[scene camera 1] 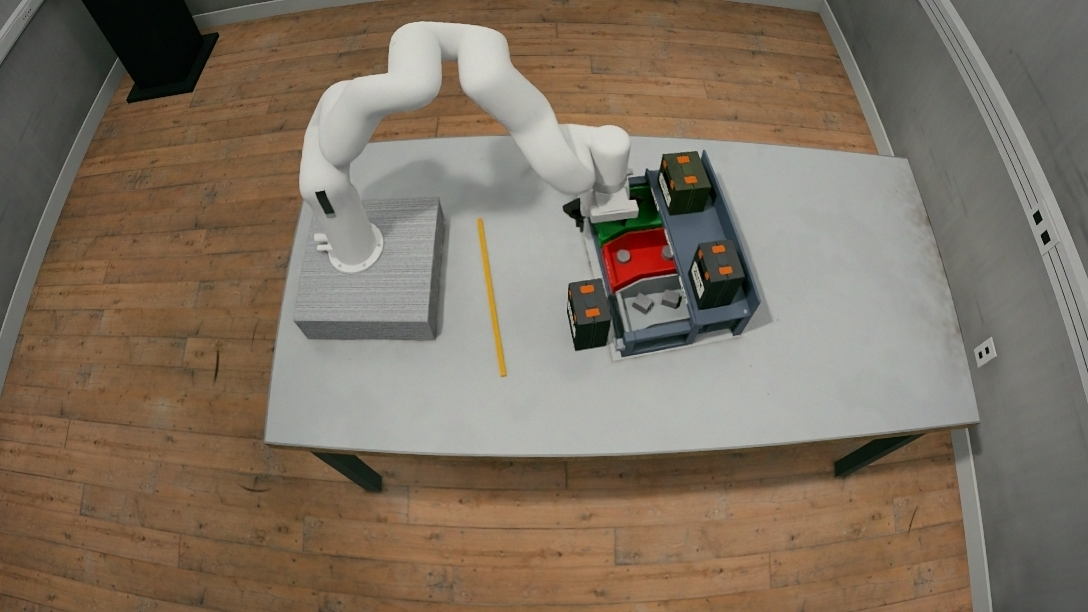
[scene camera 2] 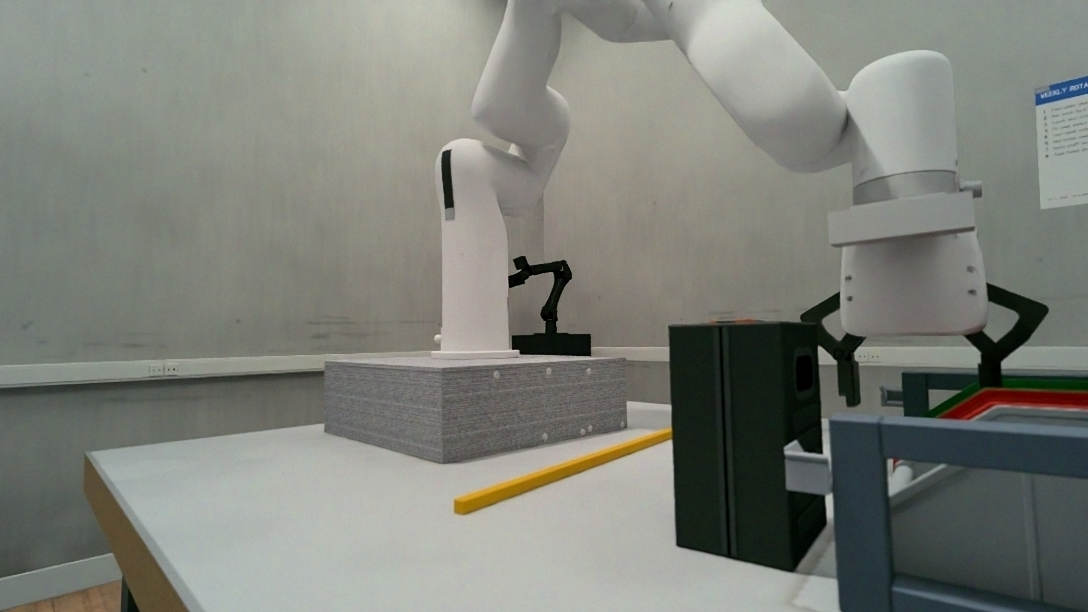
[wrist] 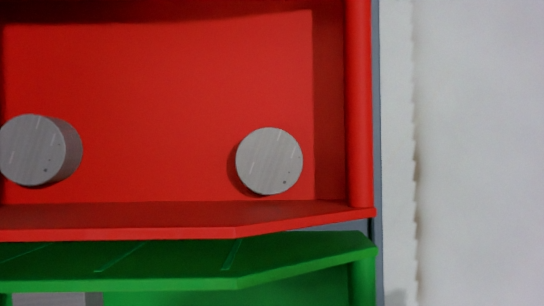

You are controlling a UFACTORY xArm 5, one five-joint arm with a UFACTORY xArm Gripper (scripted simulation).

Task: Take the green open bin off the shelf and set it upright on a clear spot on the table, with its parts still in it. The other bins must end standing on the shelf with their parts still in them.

Scene:
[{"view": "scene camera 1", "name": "my gripper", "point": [601, 223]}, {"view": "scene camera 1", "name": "green open bin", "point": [648, 213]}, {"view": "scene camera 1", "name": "red bin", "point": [645, 247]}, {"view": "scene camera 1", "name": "blue-grey shelf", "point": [686, 231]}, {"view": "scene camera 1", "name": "grey bin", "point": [658, 315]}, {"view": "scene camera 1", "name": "dark box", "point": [589, 317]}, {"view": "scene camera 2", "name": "my gripper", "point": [916, 409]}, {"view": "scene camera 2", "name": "yellow bar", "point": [474, 501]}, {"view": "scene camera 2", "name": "blue-grey shelf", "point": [860, 444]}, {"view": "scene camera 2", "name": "grey bin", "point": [1006, 532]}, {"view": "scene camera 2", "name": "dark box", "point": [741, 391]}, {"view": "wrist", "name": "green open bin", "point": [288, 260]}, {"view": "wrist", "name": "red bin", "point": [161, 103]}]

